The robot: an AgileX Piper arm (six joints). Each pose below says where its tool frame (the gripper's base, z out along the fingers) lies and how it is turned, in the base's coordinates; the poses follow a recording.
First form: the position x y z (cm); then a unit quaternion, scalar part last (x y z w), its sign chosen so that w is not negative.
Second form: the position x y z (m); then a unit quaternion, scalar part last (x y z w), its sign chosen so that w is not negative. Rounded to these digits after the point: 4 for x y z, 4 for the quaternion.
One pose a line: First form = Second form
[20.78 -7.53 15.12 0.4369 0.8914 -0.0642 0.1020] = [0.2078 -0.0753 0.1512 0.4369 0.8914 -0.0642 0.1020]
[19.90 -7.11 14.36 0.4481 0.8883 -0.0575 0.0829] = [0.1990 -0.0711 0.1436 0.4481 0.8883 -0.0575 0.0829]
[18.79 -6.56 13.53 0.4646 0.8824 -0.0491 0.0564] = [0.1879 -0.0656 0.1353 0.4646 0.8824 -0.0491 0.0564]
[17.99 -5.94 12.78 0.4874 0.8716 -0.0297 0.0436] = [0.1799 -0.0594 0.1278 0.4874 0.8716 -0.0297 0.0436]
